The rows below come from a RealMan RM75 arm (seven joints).
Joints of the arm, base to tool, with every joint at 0 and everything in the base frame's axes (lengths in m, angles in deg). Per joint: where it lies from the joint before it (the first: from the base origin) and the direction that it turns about. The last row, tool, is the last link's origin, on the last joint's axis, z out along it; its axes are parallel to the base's.
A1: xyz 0 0 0.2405 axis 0 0 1
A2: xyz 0 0 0 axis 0 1 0
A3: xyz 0 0 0.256 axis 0 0 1
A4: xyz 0 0 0 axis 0 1 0
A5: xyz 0 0 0.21 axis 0 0 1
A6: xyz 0 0 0 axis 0 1 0
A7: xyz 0 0 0.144 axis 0 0 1
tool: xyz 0 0 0
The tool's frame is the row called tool.
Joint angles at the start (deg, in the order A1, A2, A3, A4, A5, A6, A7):
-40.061, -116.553, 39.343, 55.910, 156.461, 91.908, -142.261
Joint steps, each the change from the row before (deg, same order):
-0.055, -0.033, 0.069, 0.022, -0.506, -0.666, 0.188
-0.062, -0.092, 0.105, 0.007, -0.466, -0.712, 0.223
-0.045, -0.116, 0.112, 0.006, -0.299, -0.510, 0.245
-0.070, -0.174, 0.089, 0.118, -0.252, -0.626, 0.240
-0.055, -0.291, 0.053, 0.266, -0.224, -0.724, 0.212
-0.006, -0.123, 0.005, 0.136, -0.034, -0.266, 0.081
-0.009, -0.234, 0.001, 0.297, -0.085, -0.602, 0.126
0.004, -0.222, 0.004, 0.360, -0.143, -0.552, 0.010
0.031, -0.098, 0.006, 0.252, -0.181, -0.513, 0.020
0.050, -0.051, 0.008, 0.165, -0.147, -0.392, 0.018
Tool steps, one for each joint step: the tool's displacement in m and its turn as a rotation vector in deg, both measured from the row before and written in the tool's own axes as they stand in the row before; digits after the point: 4 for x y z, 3 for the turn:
0.0025, 0.0005, 0.0001, 0.002, 0.817, 0.314
0.0024, 0.0008, 0.0006, 0.008, 0.778, 0.370
0.0016, 0.0008, 0.0008, -0.004, 0.497, 0.375
0.0021, 0.0009, 0.0007, 0.105, 0.642, 0.420
0.0023, 0.0012, 0.0009, 0.156, 0.785, 0.408
0.0007, 0.0003, 0.0003, 0.100, 0.284, 0.145
0.0017, 0.0005, 0.0004, 0.256, 0.660, 0.253
0.0018, 0.0006, 0.0001, 0.228, 0.701, 0.149
0.0016, -0.0001, -0.0002, 0.235, 0.646, 0.091
0.0010, -0.0003, -0.0002, 0.185, 0.475, 0.039

